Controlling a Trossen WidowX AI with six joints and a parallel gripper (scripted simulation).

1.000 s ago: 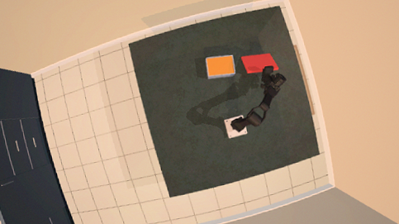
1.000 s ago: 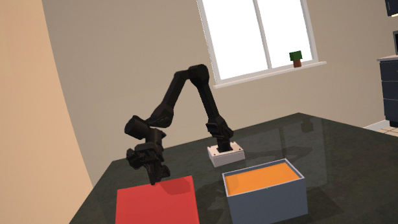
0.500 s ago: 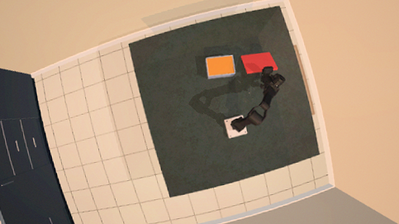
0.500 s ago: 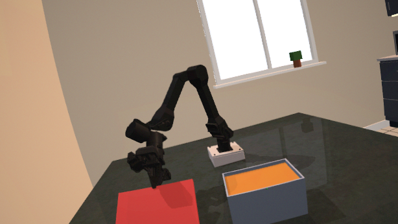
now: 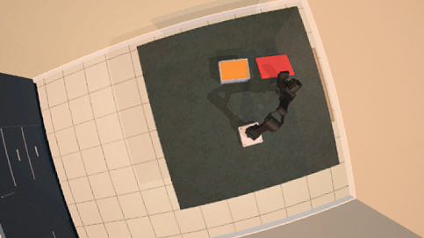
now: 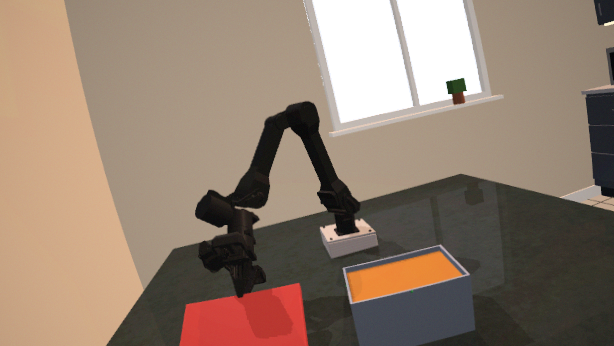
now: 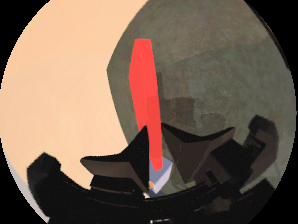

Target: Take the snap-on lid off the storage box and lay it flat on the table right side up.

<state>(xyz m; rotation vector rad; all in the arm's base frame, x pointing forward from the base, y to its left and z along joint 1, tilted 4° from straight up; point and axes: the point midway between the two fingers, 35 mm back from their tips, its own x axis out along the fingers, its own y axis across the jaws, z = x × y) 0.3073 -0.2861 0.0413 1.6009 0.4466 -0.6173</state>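
My gripper tip is now 8 cm short of the red lid, 3 cm above it and 1 cm to the left of it. Round my gripper tip: grey storage box (29 cm to the left, 11 cm ahead, 3 cm below).
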